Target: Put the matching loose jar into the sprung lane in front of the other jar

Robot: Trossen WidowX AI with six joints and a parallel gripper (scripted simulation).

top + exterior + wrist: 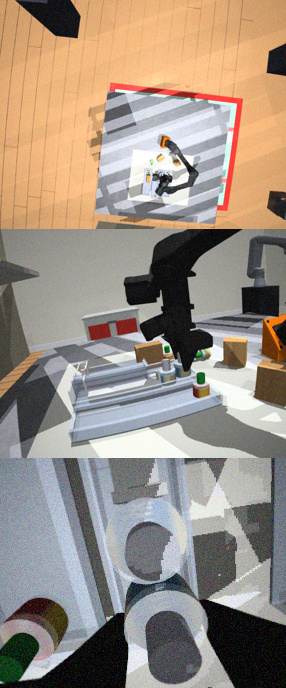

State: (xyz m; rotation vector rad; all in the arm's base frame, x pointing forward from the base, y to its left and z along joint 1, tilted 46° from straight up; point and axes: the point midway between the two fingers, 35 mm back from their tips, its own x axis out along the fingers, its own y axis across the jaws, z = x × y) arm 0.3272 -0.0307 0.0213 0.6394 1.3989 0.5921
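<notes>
Now: gripper tip 120 mm to the left of the box and 50 mm short of it. The rest, counted from my gripper tip: sprung lane 140 mm ahead, 20 mm to the right, 20 mm below.
</notes>
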